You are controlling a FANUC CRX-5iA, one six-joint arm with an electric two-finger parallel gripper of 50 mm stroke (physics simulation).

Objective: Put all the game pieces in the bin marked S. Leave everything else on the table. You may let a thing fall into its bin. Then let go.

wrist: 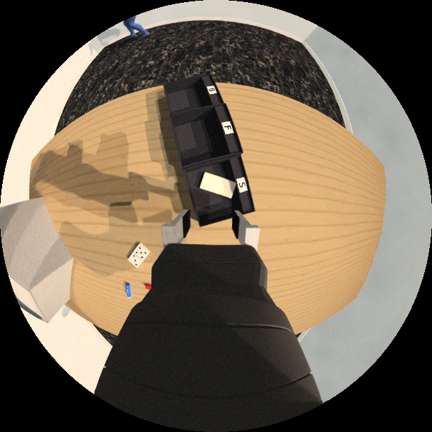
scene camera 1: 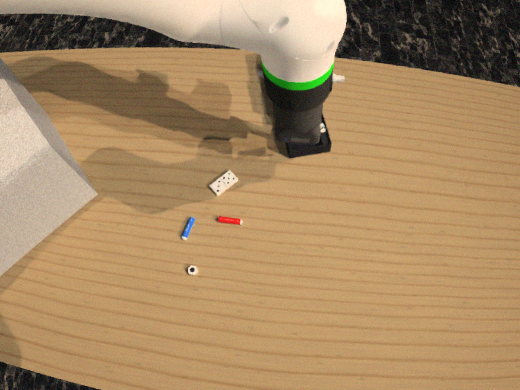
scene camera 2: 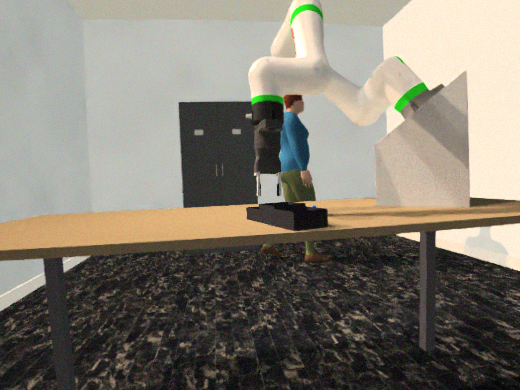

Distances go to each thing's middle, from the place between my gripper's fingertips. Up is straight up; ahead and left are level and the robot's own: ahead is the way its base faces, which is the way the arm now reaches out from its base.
I see the black three-part bin tray (scene camera 2: 293, 216) 10 mm behind my hand, 110 mm to the left of it and 40 mm below it.
